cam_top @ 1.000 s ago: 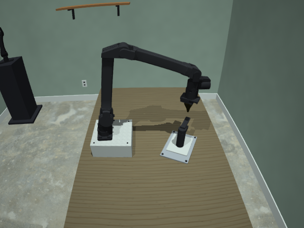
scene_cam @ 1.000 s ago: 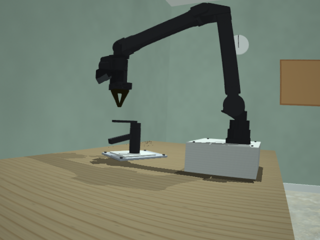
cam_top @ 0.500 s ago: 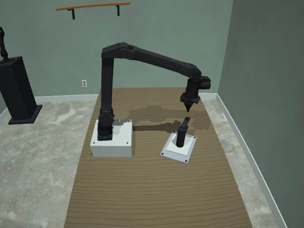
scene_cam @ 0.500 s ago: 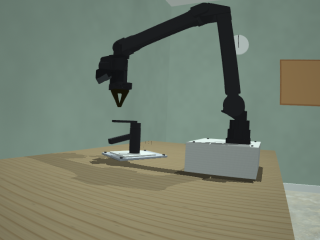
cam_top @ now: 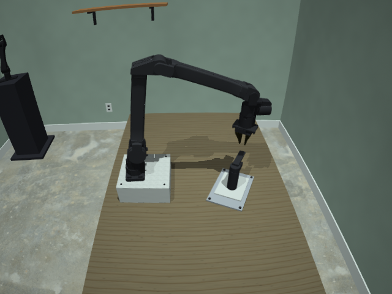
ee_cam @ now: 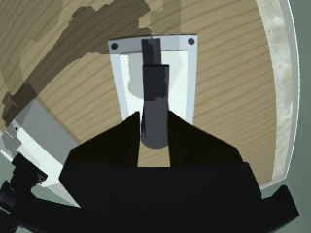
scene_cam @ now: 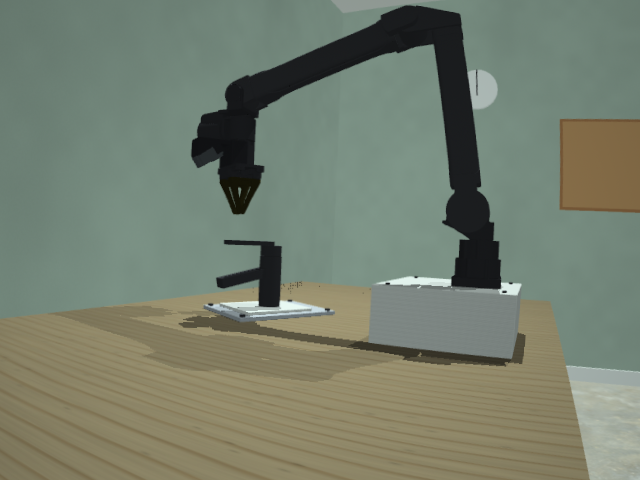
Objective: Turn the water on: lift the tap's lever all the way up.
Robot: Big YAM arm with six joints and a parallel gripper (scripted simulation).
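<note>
Now: the lever 2 cm behind my hand, 3 cm to the right of it and 7 cm below it. Also, from my hand: black tap (3 cm behind, 5 cm to the right, 12 cm below).
</note>
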